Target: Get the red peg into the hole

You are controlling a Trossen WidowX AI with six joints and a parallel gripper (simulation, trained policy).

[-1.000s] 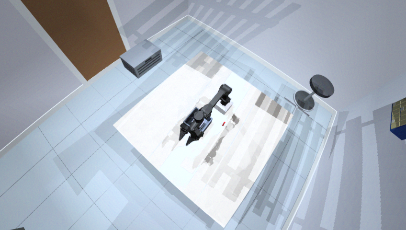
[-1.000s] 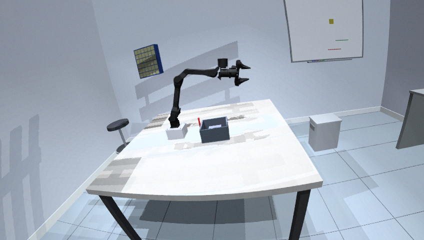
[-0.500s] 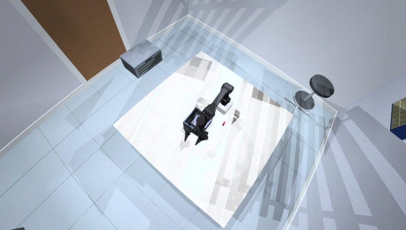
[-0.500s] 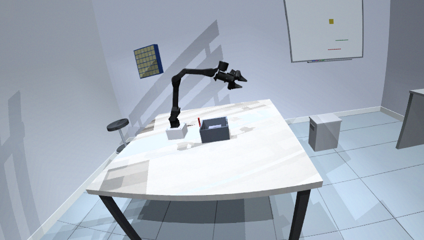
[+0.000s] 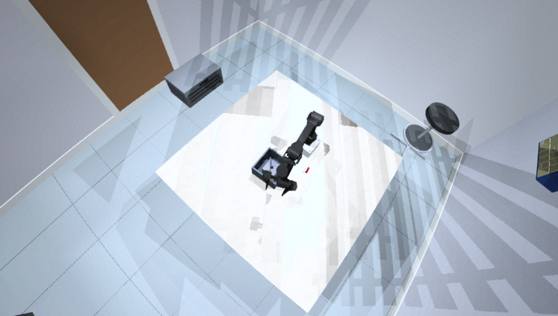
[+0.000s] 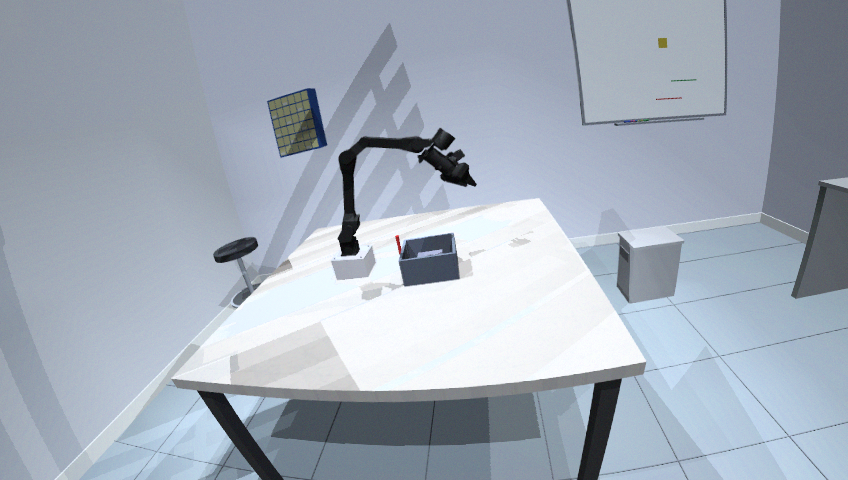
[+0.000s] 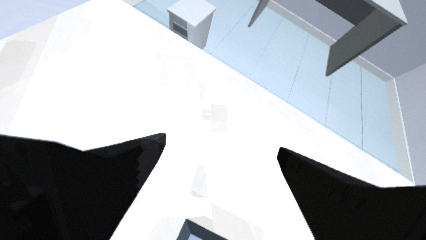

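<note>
My gripper tip is now 33 cm past the red peg, 21 cm above it and 5 cm to the right of it. From my gripper tip the other things lie so: grey box: 23 cm below, 18 cm behind, 14 cm to the right.
</note>
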